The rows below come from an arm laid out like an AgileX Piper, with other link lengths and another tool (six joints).
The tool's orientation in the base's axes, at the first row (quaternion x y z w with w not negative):
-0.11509, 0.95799, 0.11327, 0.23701
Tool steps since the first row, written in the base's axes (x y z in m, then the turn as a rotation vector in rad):
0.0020, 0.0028, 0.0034, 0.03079, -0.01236, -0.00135
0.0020, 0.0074, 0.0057, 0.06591, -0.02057, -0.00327
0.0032, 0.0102, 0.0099, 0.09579, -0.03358, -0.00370
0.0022, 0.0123, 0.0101, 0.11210, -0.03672, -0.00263
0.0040, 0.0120, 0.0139, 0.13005, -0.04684, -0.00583
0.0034, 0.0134, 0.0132, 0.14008, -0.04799, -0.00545
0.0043, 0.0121, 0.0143, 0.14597, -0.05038, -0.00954
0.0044, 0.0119, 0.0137, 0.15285, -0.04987, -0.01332
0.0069, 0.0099, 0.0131, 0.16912, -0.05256, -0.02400
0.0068, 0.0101, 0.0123, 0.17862, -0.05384, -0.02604
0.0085, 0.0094, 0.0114, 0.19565, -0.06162, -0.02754
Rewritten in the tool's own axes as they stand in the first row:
-0.0038, 0.0027, -0.0013, -0.02381, -0.02038, 0.01099
-0.0057, 0.0074, -0.0020, -0.05176, -0.03810, 0.02544
-0.0092, 0.0104, -0.0044, -0.07511, -0.05870, 0.03507
-0.0088, 0.0127, -0.0044, -0.08915, -0.06597, 0.04028
-0.0121, 0.0125, -0.0070, -0.10138, -0.08100, 0.04797
-0.0115, 0.0139, -0.0063, -0.11001, -0.08478, 0.05162
-0.0126, 0.0126, -0.0072, -0.11272, -0.08933, 0.05702
-0.0124, 0.0123, -0.0067, -0.11691, -0.09135, 0.06336
-0.0139, 0.0096, -0.0057, -0.12535, -0.10009, 0.07880
-0.0134, 0.0097, -0.0049, -0.13234, -0.10424, 0.08428
-0.0144, 0.0084, -0.0036, -0.14498, -0.11653, 0.09075

